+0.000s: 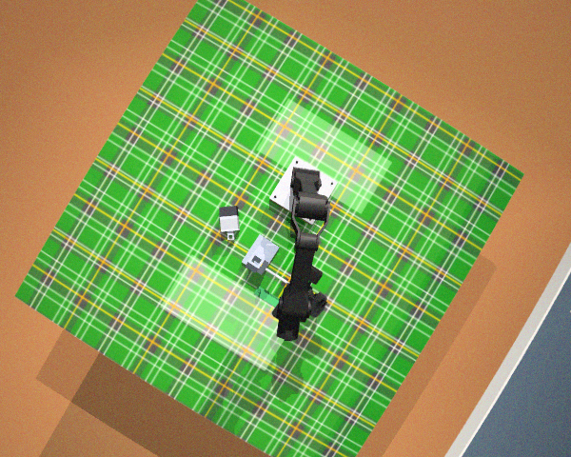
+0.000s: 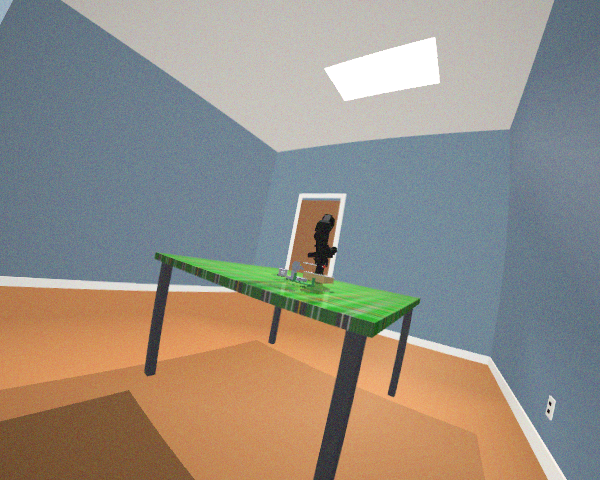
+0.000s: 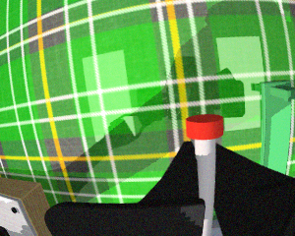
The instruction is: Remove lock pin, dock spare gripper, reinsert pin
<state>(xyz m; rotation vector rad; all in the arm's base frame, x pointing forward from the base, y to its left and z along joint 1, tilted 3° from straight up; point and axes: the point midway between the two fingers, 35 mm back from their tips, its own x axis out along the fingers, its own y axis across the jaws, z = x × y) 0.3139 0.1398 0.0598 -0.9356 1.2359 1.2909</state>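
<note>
Right now the green translucent block is 8 cm ahead of my gripper tip, 6 cm below it and 5 cm to the right of it. The rest, counted from my gripper tip: spare gripper (30 cm to the right, 8 cm behind, 6 cm below); socket (16 cm to the right, 3 cm below, 2 cm behind).
</note>
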